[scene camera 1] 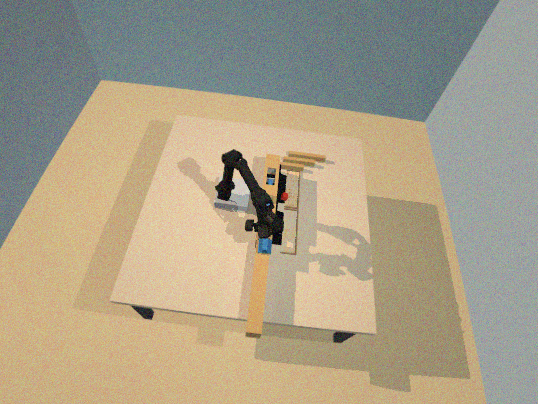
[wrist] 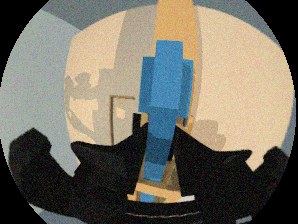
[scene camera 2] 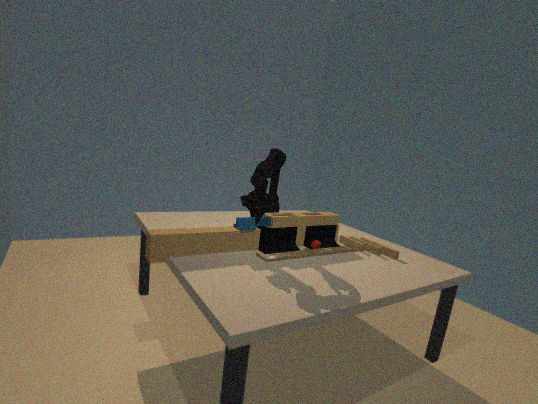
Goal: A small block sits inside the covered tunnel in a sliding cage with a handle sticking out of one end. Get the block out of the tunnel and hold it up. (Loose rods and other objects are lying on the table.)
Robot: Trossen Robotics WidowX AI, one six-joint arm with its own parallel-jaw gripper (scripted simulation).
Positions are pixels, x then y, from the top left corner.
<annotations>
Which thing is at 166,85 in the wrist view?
A blue cage handle.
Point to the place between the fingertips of the gripper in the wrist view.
160,126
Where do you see a wooden tunnel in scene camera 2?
160,244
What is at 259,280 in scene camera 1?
A wooden tunnel.
</annotations>
